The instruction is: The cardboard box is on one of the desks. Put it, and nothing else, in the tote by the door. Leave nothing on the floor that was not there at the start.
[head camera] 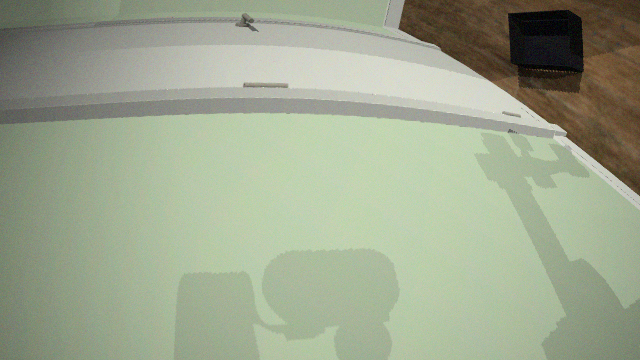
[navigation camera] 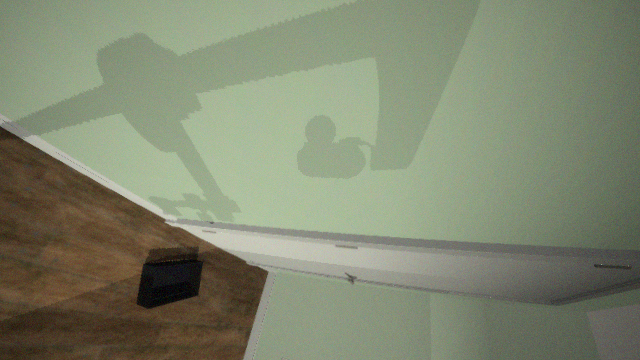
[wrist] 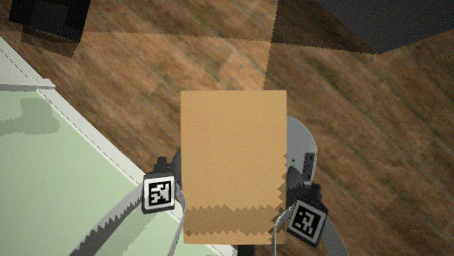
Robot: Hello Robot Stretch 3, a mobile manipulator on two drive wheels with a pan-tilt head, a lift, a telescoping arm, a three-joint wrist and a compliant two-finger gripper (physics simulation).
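Frame: origin at the robot's base, x back, y left, z down, level; metres.
Seen in the pictures: gripper, fingertip midpoint: [wrist: 238,174].
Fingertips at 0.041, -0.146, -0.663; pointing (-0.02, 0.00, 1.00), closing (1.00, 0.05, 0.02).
A point is followed by its place in that frame, as x, y, z.
The cardboard box [wrist: 233,155] {0.039, -0.175, -0.715} is a plain tan block in the wrist view, upright between the two fingers, high above the wooden floor. My gripper [wrist: 238,174] {0.041, -0.146, -0.663} is shut on it, one finger against each side. The black tote [head camera: 546,42] {-0.865, -0.532, -0.004} [navigation camera: 170,282] {-0.858, -0.545, -0.003} stands on the floor by the white door [head camera: 300,67] {-1.048, -0.321, -0.889} [navigation camera: 425,262] {-1.035, -0.312, -1.332}. Part of the tote [wrist: 50,17] {-0.884, -0.498, -0.003} also shows at the top left of the wrist view, apart from the box. The fingertips are partly hidden behind the box.
A green wall [head camera: 300,190] {-0.649, -0.022, -1.061} [navigation camera: 280,210] {-0.712, -0.065, -0.836} [wrist: 30,150] {-0.613, 0.003, -0.317} with a white baseboard [wrist: 95,137] {-0.586, 0.005, -0.050} runs along one side, close to the gripper. A dark grey surface [wrist: 400,22] {0.421, -0.455, -0.214} shows at the wrist view's top right. A round grey robot part [wrist: 301,140] {0.203, -0.096, -0.160} is below the box.
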